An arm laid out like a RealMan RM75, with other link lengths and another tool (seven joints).
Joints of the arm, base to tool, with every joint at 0 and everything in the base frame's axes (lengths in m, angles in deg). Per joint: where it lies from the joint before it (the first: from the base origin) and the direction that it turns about. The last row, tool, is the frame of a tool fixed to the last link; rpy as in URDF.
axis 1: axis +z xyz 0 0 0.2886
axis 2: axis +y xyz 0 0 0
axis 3: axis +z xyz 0 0 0.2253
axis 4: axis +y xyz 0 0 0
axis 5: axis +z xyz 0 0 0.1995
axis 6: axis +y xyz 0 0 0
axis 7: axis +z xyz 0 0 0.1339
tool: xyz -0.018 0.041 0.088 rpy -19.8 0 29.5
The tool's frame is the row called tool.
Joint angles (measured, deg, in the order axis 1, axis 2, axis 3, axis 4, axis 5, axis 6, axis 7), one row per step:
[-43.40 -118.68 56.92 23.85 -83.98 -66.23 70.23]
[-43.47 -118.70 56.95 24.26 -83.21 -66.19 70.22]
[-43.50 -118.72 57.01 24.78 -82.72 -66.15 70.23]
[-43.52 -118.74 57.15 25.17 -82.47 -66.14 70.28]
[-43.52 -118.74 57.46 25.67 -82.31 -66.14 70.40]
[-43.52 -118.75 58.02 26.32 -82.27 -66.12 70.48]
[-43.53 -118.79 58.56 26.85 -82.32 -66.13 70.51]
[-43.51 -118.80 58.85 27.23 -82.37 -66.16 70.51]
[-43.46 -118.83 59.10 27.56 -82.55 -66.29 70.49]
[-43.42 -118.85 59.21 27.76 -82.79 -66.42 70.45]
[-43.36 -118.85 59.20 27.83 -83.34 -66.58 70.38]
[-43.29 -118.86 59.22 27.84 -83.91 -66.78 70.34]
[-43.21 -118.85 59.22 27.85 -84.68 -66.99 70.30]
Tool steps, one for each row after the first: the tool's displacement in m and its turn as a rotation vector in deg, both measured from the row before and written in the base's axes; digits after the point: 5 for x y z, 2 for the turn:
[-0.00061 -0.00032 -0.00072 -0.06 0.74 -0.54]
[0.00010 0.00032 0.00007 0.12 0.54 -0.54]
[0.00036 0.00009 -0.00001 0.08 0.36 -0.47]
[0.00055 0.00002 0.00007 0.11 0.43 -0.66]
[0.00115 -0.00009 -0.00005 0.10 0.48 -0.82]
[0.00143 -0.00038 -0.00030 0.00 0.31 -0.68]
[0.00094 -0.00003 0.00020 0.06 0.15 -0.41]
[0.00131 -0.00031 0.00034 0.00 -0.07 -0.33]
[0.00126 -0.00005 0.00059 0.03 -0.22 -0.14]
[0.00173 0.00045 0.00135 0.11 -0.59 0.11]
[0.00164 0.00006 0.00111 0.04 -0.61 0.10]
[0.00207 0.00048 0.00173 0.13 -0.79 0.16]

